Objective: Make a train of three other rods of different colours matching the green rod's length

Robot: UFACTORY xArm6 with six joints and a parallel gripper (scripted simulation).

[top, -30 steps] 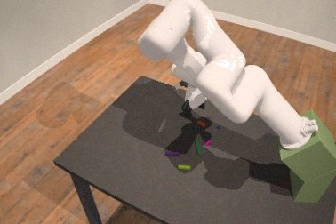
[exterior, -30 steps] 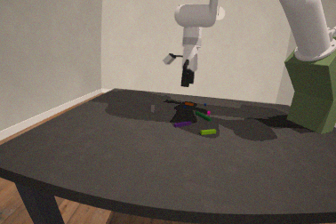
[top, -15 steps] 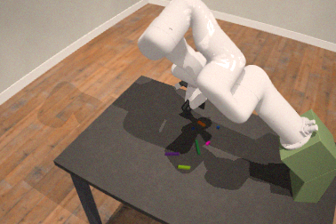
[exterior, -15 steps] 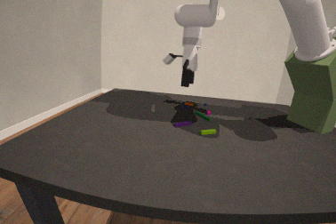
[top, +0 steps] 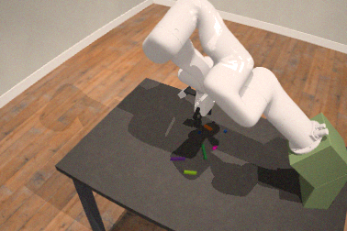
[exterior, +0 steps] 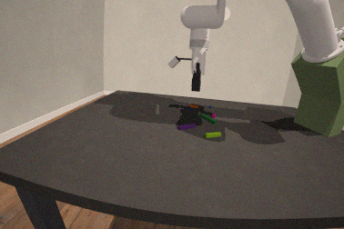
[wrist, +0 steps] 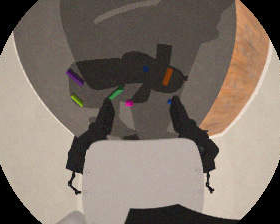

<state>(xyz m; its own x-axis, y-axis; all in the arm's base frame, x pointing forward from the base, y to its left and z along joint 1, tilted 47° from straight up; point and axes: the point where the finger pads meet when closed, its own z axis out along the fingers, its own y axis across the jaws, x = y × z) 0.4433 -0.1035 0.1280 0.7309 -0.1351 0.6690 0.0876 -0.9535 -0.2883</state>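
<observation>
My gripper is now 100 mm above the magenta rod, 90 mm past it and 30 mm to the right of it. Also, from my hand: purple rod 170 mm to the left, 100 mm below; green rod 100 mm below, 70 mm to the left, 70 mm behind; orange rod 100 mm below, 60 mm to the right.
</observation>
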